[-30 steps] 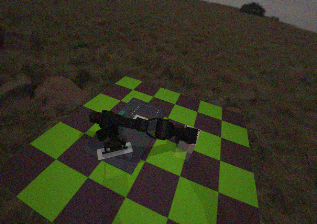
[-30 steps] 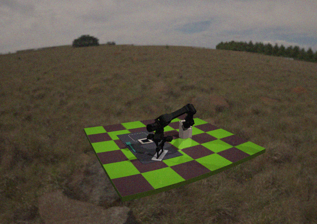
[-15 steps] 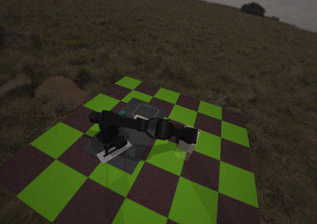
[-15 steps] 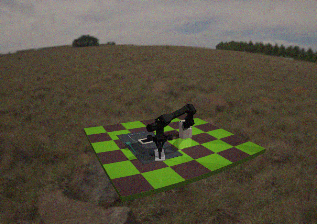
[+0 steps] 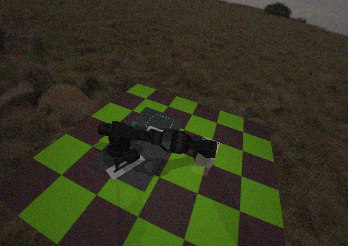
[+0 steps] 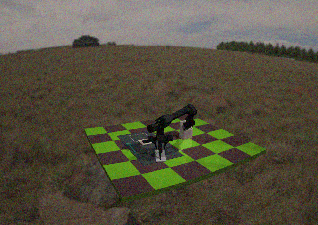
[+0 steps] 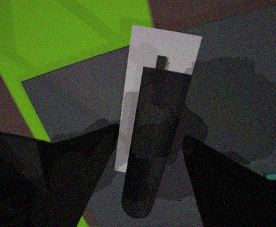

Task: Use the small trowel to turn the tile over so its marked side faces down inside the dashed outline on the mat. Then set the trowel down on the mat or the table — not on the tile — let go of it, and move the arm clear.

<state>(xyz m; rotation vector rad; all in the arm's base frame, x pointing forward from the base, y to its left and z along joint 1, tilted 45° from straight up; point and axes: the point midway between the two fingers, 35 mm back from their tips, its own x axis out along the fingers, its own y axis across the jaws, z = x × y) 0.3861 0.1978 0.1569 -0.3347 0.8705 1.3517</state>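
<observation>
The dark-handled trowel lies 3 cm to the right of my gripper tip, 3 cm below it and 1 cm behind it. Also, from my gripper tip: teal trowel 26 cm to the right, 15 cm ahead, 6 cm below; then pale tile 31 cm to the right, 6 cm below, 1 cm behind; then dark grey mat 24 cm to the right, 8 cm below, 1 cm ahead.
</observation>
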